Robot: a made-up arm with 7 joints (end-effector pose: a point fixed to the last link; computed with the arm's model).
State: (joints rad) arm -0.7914 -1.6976 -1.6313 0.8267 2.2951 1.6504 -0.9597
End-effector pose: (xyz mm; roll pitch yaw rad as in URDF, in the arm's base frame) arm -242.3 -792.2 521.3 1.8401 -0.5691 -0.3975
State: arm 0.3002 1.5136 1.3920 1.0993 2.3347 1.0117 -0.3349
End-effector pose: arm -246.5 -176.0 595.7 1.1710 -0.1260 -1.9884
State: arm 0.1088 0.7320 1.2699 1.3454 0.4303 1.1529 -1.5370
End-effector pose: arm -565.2 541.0 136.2 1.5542 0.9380 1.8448
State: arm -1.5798 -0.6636 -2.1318 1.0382 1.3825 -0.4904 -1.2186
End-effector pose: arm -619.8 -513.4 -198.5 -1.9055 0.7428 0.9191
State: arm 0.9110 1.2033 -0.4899 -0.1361 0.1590 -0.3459 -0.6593
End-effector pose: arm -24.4 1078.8 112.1 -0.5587 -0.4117 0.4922
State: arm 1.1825 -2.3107 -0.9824 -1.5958 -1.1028 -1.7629 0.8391
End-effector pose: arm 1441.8 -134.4 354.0 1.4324 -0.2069 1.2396
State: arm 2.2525 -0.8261 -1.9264 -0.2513 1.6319 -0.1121 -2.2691
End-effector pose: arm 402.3 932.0 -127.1 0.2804 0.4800 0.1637
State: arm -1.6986 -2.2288 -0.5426 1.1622 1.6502 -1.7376 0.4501
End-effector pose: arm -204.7 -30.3 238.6 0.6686 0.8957 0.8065
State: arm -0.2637 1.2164 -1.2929 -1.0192 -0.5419 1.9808 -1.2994
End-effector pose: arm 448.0 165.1 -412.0 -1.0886 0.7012 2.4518
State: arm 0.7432 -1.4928 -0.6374 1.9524 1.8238 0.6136 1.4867
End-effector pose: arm 576.7 -396.0 946.2 -0.9912 -0.7099 2.3409
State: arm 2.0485 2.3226 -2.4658 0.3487 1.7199 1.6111 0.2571
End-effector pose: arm -291.5 727.5 216.4 2.3625 -0.6542 2.5722
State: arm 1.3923 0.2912 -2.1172 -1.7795 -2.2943 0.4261 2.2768
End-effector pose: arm -307.9 -47.7 489.6 1.9906 -1.0775 -2.6181
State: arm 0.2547 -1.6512 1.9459 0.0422 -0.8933 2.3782 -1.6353
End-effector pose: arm 137.0 -1213.7 -342.8 -1.2017 0.5156 -0.2560
